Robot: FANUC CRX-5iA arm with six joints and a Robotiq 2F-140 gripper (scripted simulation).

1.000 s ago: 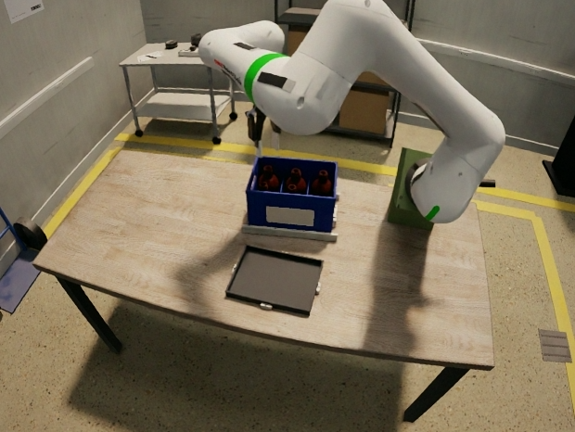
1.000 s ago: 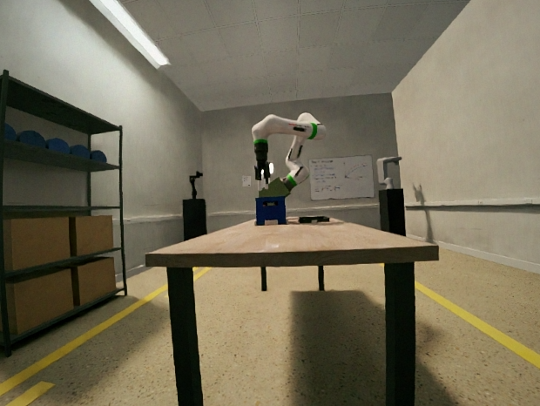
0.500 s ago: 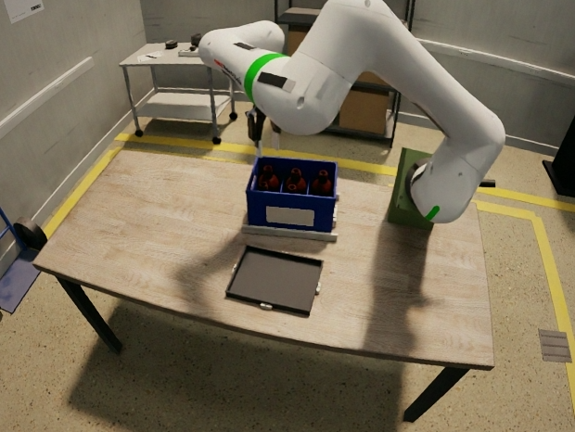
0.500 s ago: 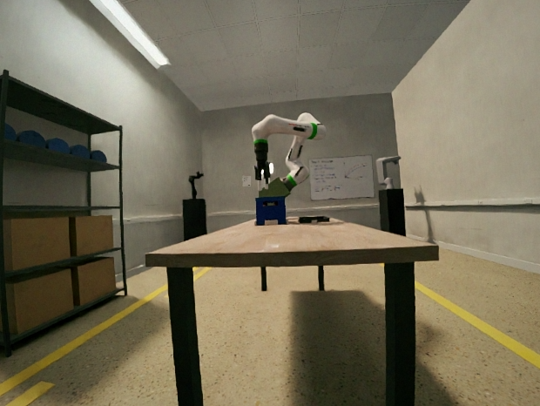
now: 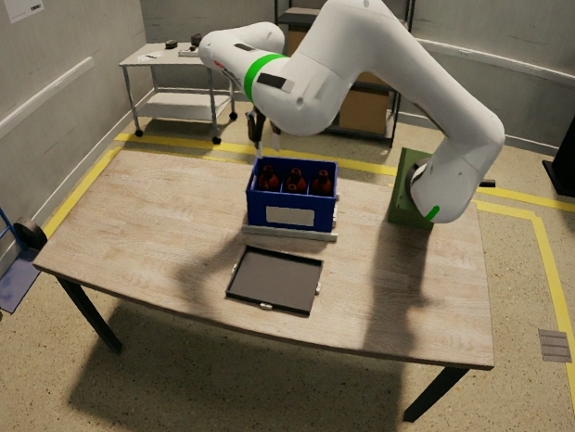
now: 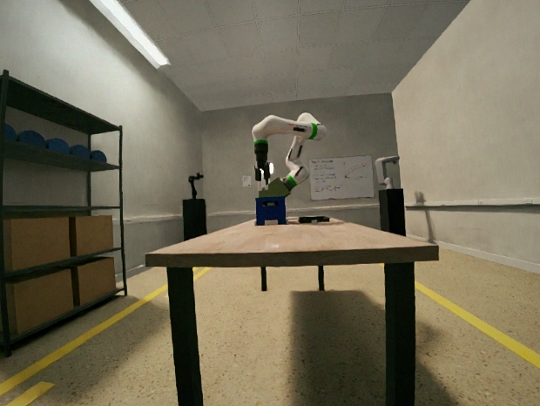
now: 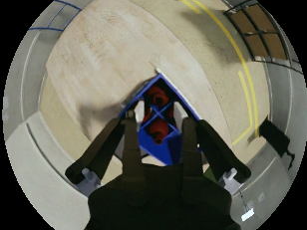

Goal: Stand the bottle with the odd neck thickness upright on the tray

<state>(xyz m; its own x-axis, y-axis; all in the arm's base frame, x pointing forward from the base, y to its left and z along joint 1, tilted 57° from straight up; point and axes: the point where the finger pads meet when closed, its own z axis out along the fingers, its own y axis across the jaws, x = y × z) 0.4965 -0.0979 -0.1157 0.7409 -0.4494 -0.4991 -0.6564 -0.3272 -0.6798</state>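
Now: the bottle 170 mm below my hand and 90 mm behind it. From my hand the other things lie so: dark tray (320 mm to the left, 240 mm below, 90 mm behind); then blue crate (170 mm below, 90 mm behind, 40 mm to the left).
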